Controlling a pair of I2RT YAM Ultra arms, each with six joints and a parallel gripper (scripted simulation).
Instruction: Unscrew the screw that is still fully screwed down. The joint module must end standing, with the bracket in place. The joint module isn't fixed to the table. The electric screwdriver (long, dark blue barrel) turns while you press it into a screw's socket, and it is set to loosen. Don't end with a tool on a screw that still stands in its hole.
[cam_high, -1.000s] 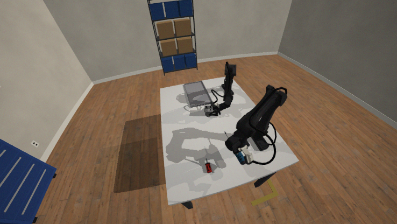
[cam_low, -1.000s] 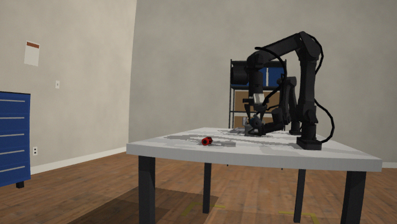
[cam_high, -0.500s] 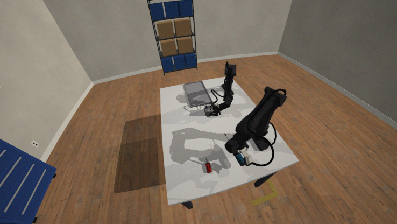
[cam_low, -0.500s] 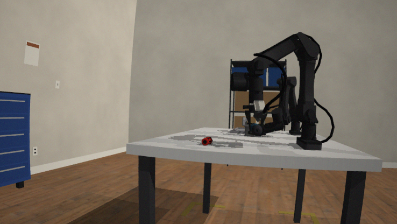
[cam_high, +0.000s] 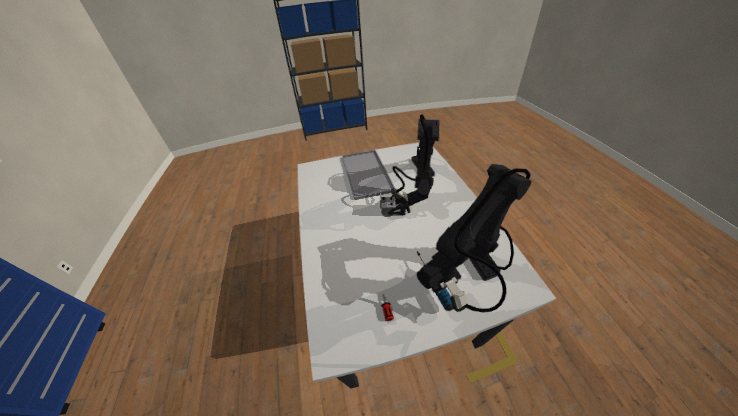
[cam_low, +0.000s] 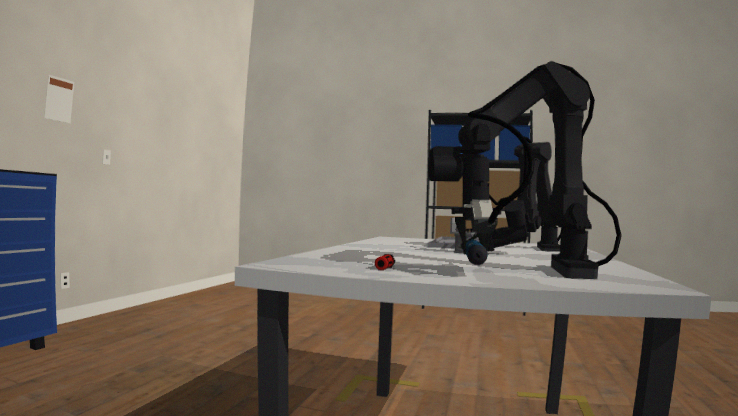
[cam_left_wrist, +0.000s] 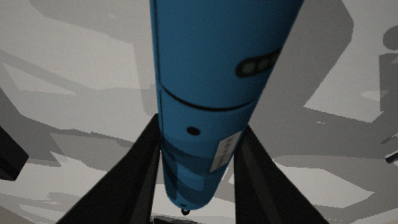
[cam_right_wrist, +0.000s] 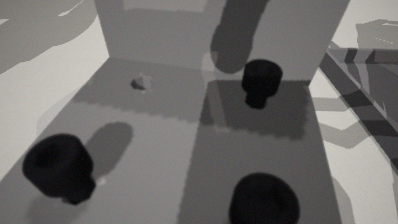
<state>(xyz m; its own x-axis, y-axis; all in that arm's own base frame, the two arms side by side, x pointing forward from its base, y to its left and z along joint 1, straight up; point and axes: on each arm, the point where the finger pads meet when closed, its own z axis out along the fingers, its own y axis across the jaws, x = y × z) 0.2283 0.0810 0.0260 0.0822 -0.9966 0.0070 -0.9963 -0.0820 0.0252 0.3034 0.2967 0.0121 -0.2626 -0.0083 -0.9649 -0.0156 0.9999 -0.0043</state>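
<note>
Now: the joint module 1 cm above my right hand. The rest, counted from my right hand: bit 5 cm behind, 32 cm to the left, 2 cm above; flat grey tray 4 cm ahead, 34 cm to the right, 2 cm below; grey bracket 5 cm above.
</note>
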